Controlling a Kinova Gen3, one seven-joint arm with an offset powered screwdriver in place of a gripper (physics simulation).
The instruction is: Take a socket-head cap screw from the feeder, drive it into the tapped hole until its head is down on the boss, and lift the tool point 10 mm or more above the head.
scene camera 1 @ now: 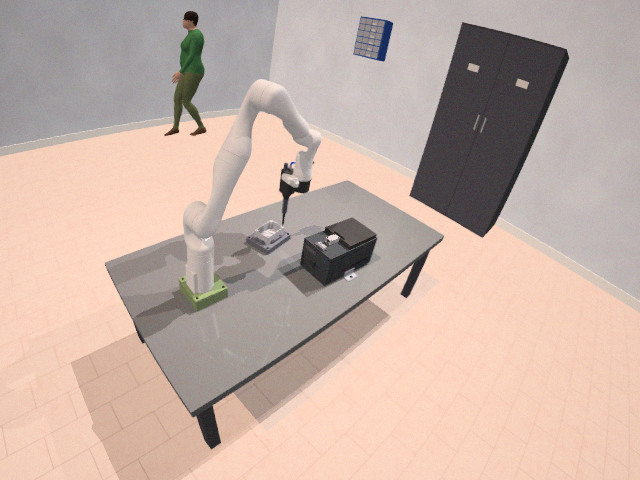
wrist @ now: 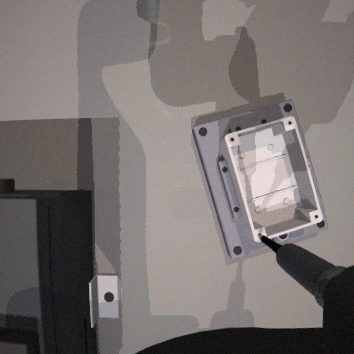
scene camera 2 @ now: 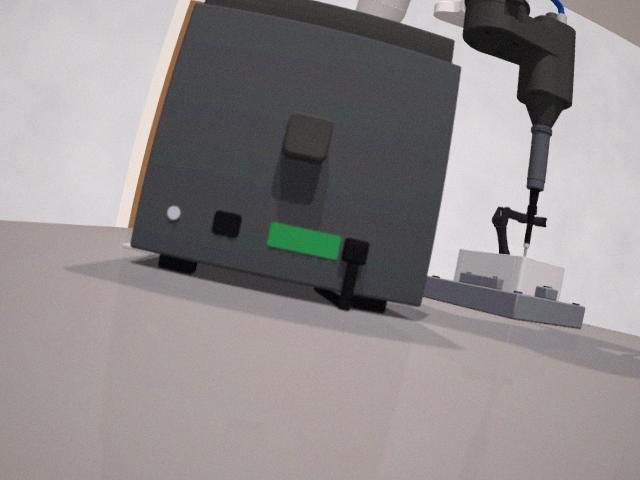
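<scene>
The feeder (scene camera 1: 336, 256) (scene camera 2: 372, 155) (wrist: 70, 250) is a dark box on the table. A pale open housing (scene camera 2: 483, 264) (wrist: 243, 190) with corner bosses sits on a grey fixture plate (scene camera 1: 254, 242) (scene camera 2: 547, 311) (wrist: 225, 225). My screwdriver (scene camera 1: 283, 224) (scene camera 2: 526, 243) (wrist: 262, 236) points down at the housing's near corner boss in the wrist view. A small silvery screw (scene camera 2: 525, 250) shows under the black bit in scene camera 2, its lower end at the housing's top edge. How far it is in the hole is hidden; its head is too small to make out clearly.
A small bracket (scene camera 1: 350, 275) (wrist: 108, 285) lies beside the feeder. A black jointed arm (scene camera 2: 500, 217) shows behind the housing in scene camera 2. The arm's green base (scene camera 1: 204, 298) stands on the table (scene camera 1: 268, 330). A person (scene camera 1: 191, 54) is near the far wall; a dark cabinet (scene camera 1: 485, 124) stands right.
</scene>
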